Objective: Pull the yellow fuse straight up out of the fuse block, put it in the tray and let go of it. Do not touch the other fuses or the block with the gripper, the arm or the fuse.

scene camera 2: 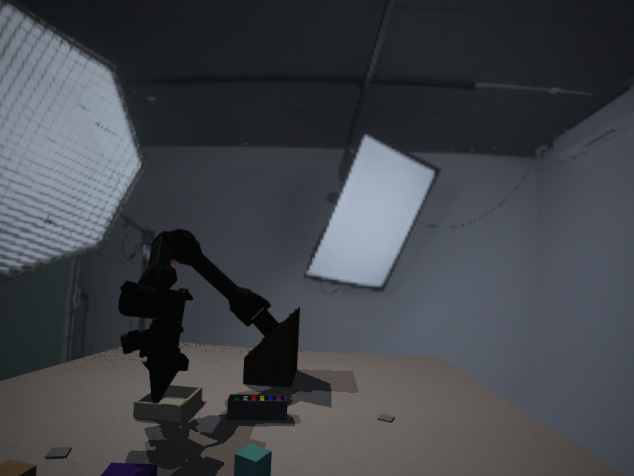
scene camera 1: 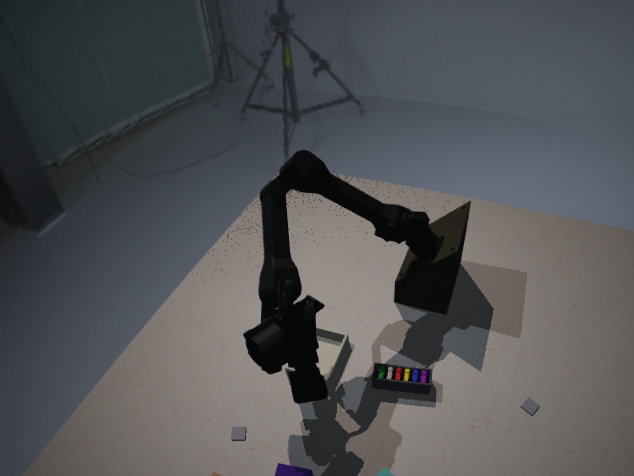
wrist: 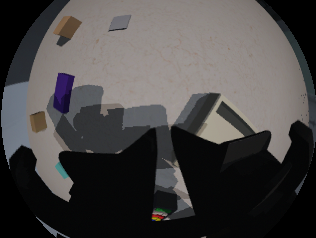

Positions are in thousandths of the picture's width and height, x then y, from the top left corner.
Scene:
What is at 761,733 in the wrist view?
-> The gripper.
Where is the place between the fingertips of the gripper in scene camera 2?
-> At 245,843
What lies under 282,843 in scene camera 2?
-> A tray.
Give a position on a tray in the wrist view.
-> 691,511

